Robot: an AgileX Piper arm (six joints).
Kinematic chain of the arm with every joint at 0, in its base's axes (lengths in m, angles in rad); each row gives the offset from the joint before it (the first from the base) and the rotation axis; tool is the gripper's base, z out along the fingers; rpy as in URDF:
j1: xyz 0 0 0.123 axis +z
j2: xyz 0 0 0 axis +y
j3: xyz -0.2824 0 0.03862 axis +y
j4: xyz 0.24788 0 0.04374 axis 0.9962 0 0.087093
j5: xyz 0 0 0 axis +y
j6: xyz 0.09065 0 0.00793 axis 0.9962 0 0.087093
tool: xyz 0 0 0 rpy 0 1.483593 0
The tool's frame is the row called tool.
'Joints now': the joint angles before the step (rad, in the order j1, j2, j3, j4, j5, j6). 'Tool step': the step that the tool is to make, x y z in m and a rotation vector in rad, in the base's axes. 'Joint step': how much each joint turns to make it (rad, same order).
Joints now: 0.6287, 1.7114, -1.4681, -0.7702, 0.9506, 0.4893
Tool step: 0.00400, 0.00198, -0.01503, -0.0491, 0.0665, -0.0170
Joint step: 0.0000, 0.0409, -0.0080, 0.0174, 0.0476, -0.0268
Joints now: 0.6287, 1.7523, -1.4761, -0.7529, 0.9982, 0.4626
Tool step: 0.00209, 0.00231, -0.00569, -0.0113, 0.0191, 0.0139
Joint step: -0.0001, 0.0152, -0.0018, 0.0098, -0.0032, -0.0193
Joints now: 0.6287, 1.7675, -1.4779, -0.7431, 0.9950, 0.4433
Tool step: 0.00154, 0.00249, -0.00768, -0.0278, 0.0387, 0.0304
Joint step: -0.0001, 0.0179, -0.0011, 0.0216, 0.0029, -0.0509
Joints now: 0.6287, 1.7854, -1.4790, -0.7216, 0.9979, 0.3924
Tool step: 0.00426, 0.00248, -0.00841, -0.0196, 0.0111, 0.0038
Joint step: 0.0000, 0.0258, -0.0036, -0.0099, -0.0024, 0.0000
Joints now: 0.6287, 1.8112, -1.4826, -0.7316, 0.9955, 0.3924
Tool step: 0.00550, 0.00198, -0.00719, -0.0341, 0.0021, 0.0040
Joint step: 0.0000, 0.0289, -0.0101, -0.0265, 0.0039, -0.0001
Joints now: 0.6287, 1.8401, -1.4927, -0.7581, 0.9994, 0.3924
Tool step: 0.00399, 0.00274, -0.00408, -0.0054, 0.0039, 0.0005
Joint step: 0.0000, 0.0211, -0.0149, -0.0021, 0.0001, 0.0000
